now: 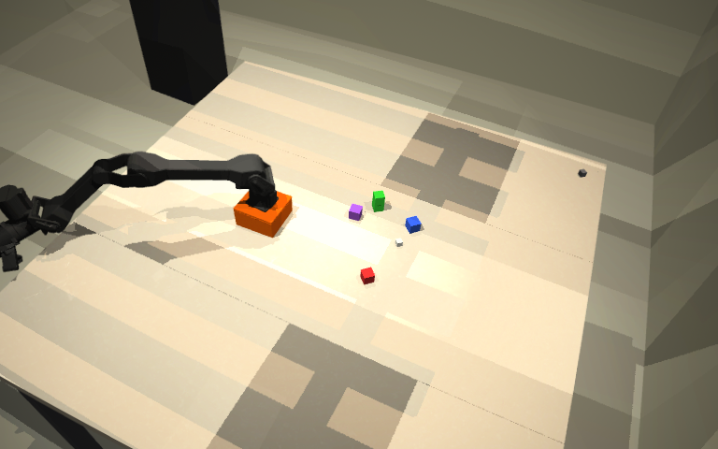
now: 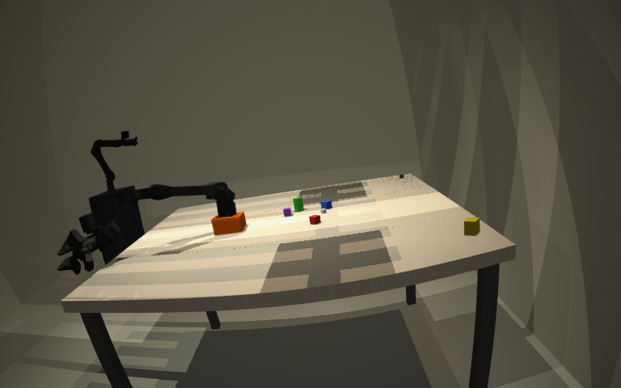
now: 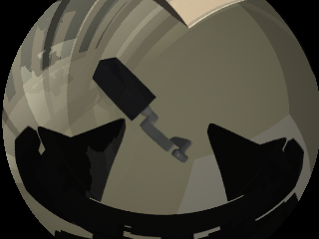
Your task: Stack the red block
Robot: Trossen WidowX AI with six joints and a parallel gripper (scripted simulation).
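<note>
Right now the red block is 820 mm ahead of my gripper tip, 500 mm to the left of it and 70 mm below it. Round my gripper tip: blue cube: 850 mm ahead, 710 mm to the left, 70 mm below; then purple cube: 700 mm ahead, 680 mm to the left, 70 mm below; then small white cube: 840 mm ahead, 640 mm to the left, 80 mm below.
</note>
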